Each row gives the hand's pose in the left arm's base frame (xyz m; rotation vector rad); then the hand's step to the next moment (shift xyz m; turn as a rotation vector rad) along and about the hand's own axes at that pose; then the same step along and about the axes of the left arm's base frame.
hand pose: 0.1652 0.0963 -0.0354 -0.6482 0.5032 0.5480
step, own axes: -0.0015 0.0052 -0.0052 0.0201 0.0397 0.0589
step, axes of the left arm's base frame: -0.0057 -0.0005 -0.0049 0.0060 0.0726 0.0121
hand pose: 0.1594 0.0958 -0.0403 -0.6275 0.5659 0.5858
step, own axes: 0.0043 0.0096 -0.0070 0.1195 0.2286 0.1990
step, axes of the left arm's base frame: -0.0054 0.0030 -0.0110 -0.0051 0.3246 -0.0272
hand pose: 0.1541 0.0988 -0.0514 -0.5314 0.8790 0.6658
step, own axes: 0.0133 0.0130 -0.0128 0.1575 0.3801 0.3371
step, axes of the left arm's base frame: -0.0098 0.0044 -0.0199 -0.0244 0.5313 -0.0077
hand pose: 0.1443 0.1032 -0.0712 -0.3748 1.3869 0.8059
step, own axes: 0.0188 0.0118 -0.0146 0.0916 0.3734 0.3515
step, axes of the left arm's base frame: -0.0191 0.0036 -0.0181 -0.0081 0.5178 0.0567
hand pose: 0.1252 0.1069 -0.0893 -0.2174 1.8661 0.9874
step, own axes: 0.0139 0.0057 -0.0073 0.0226 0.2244 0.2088
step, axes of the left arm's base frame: -0.0150 0.0021 -0.0069 0.0100 0.3010 0.0612
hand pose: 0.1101 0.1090 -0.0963 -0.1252 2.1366 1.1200
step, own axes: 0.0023 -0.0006 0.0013 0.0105 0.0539 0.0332
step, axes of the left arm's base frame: -0.0008 0.0011 -0.0023 -0.0106 0.0607 0.0178
